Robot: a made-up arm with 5 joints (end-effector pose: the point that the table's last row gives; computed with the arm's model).
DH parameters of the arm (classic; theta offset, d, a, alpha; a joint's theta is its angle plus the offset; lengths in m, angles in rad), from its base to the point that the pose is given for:
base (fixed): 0.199 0 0.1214 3.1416
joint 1: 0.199 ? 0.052 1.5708
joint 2: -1.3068 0 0.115 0
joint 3: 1.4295 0 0.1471 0
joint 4: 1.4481 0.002 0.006 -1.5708
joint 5: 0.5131 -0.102 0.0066 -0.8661
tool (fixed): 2.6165 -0.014 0 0
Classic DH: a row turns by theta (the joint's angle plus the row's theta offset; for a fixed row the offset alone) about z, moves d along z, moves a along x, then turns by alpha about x.
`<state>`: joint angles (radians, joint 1 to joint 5).
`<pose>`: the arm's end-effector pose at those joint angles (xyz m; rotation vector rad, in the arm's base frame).
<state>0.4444 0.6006 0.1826 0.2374 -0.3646</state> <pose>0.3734 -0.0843 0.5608 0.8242 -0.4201 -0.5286</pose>
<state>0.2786 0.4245 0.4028 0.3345 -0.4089</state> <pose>0.3552 -0.0312 0.5658 0.8729 -0.2344 -0.4764</pose>
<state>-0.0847 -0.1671 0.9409 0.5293 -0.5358</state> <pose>0.2897 0.0513 0.5932 0.9059 0.0108 -0.3153</pose>
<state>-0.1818 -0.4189 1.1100 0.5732 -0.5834</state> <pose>0.2715 0.0654 0.6012 0.9281 0.0033 -0.2510</pose>
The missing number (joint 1, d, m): -0.704
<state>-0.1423 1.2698 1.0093 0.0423 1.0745</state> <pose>0.0904 0.0151 0.5392 0.7406 1.5291 0.9246</pose>
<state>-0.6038 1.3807 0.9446 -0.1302 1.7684</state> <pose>0.1088 0.0048 0.5171 0.2730 1.7465 2.0543</pose>
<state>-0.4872 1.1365 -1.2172 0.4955 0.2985</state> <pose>0.4762 0.2184 0.6558 0.5684 -0.4625 1.0639</pose>
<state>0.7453 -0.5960 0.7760 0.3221 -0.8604</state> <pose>0.3111 -0.1338 0.7079 0.8597 -1.2857 -0.8545</pose>
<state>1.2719 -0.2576 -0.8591 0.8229 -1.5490</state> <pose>0.2020 -0.2009 0.9743 0.7295 -2.5487 -0.6169</pose>
